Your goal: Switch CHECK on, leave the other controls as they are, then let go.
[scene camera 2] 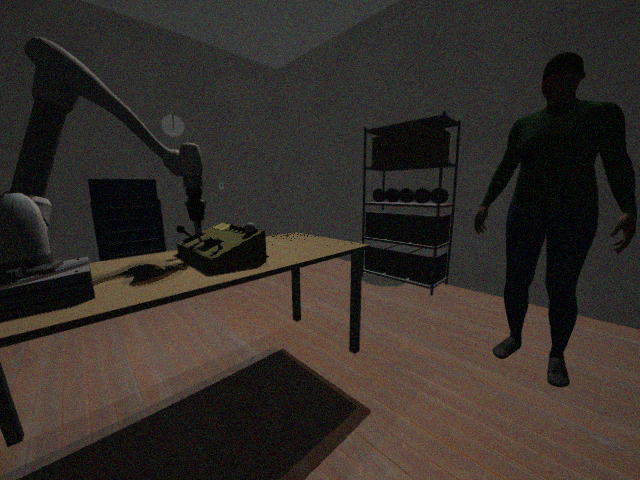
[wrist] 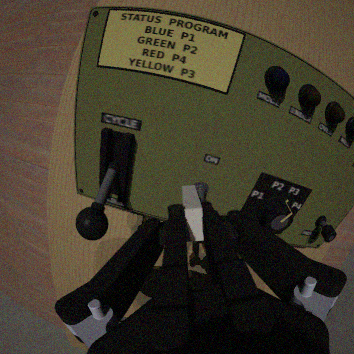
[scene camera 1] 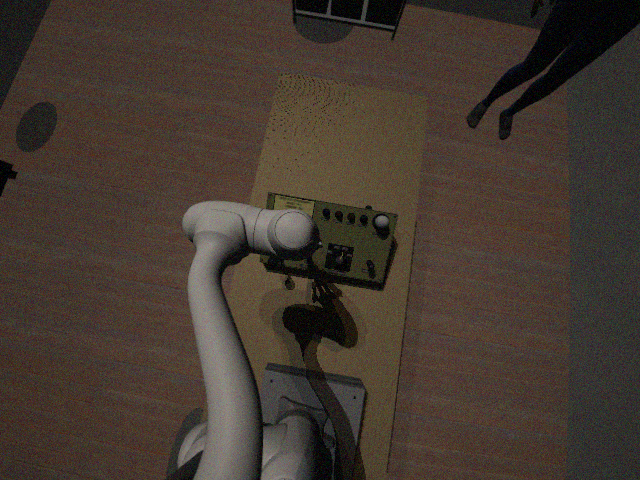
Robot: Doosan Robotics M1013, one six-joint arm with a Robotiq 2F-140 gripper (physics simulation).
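Frame: origin at the arm's base, x ahead, y left, z up, level; metres.
Where they show: gripper, fingertip midpoint: [scene camera 2: 198,234] [wrist: 188,197]; arm's base, origin of the base link: [scene camera 2: 26,273] [scene camera 1: 297,427].
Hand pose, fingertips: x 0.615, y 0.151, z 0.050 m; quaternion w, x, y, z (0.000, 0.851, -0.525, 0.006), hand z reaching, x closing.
Observation:
Each offset is from my fingertips to the top centre of the thing. "spot": to the spot under its first point. Level surfaces: height alone.
The olive control box [scene camera 1: 361,246] [scene camera 2: 235,255] [wrist: 165,125] stands on the table. A grey toggle switch @[0.004 m back, 0.017 m right, 0.010 m up] [wrist: 202,189] stands below the ON label @[spot: 0.050 m ahead, 0.013 m right, 0.020 m down] [wrist: 212,159] in the wrist view; the fingers hide most of it and the labels below it. No CHECK label can be read. My gripper [wrist: 188,197] [scene camera 2: 197,229] is shut and empty. Its light fingertips are low over the box, right beside the toggle, overlapping it in the wrist view; contact cannot be told. The arm hides the gripper in scene camera 1.
The CYCLE lever @[0.066 m back, 0.097 m left, 0.043 m up] [wrist: 92,222] is left of the fingers. The program knob @[0.013 m ahead, 0.136 m right, 0.003 m up] [wrist: 281,221] and a small toggle @[0.026 m ahead, 0.255 m right, 0.010 m up] [wrist: 326,231] are to the right. Dark lamps @[spot: 0.155 m ahead, 0.035 m right, 0.035 m up] [wrist: 276,80] line the upper right, and a white dome @[spot: 0.172 m ahead, 0.245 m right, 0.067 m up] [scene camera 1: 382,222] is at the corner. A person [scene camera 2: 558,206] stands beyond the table @[0.121 m down] [scene camera 2: 310,248].

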